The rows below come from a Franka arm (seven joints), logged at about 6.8 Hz.
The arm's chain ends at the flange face. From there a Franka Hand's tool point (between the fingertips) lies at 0.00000 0.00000 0.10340 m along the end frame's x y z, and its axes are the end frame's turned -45 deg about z.
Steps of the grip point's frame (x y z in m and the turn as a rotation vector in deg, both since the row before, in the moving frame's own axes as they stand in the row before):
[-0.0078, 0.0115, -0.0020, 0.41, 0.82, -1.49]
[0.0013, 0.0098, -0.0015, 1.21, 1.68, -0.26]
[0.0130, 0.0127, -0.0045, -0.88, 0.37, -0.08]
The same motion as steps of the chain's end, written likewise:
[0.0021, 0.0152, -0.0020, 0.87, 0.29, -1.49]
[0.0073, 0.0097, -0.0014, 2.04, 0.33, -0.26]
[0.0166, -0.0009, -0.0045, -0.36, 0.88, -0.08]

